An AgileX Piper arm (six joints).
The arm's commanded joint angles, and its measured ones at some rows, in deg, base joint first. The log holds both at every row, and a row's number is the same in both.
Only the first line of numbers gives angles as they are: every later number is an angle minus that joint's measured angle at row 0.
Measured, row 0:
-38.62, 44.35, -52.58, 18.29, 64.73, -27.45
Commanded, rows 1 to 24:
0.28, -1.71, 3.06, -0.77, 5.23, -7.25
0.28, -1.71, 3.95, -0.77, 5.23, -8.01
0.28, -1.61, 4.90, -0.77, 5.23, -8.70
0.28, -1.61, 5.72, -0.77, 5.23, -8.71
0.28, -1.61, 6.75, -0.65, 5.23, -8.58
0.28, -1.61, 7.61, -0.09, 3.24, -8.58
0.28, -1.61, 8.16, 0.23, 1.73, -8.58
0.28, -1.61, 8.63, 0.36, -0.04, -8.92
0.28, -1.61, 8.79, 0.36, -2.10, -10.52
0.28, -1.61, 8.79, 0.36, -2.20, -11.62
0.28, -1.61, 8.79, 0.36, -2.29, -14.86
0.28, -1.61, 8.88, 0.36, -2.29, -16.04
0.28, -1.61, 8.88, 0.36, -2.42, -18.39
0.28, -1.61, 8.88, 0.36, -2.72, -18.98
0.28, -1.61, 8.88, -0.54, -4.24, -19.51
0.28, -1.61, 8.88, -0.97, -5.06, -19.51
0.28, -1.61, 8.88, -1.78, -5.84, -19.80
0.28, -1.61, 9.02, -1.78, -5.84, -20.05
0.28, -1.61, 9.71, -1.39, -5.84, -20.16
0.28, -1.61, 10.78, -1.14, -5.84, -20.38
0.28, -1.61, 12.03, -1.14, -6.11, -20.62
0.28, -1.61, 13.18, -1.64, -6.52, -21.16
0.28, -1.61, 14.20, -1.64, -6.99, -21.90
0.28, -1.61, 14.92, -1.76, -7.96, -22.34
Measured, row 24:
0.00, -1.29, 12.42, -1.18, -6.77, -20.38
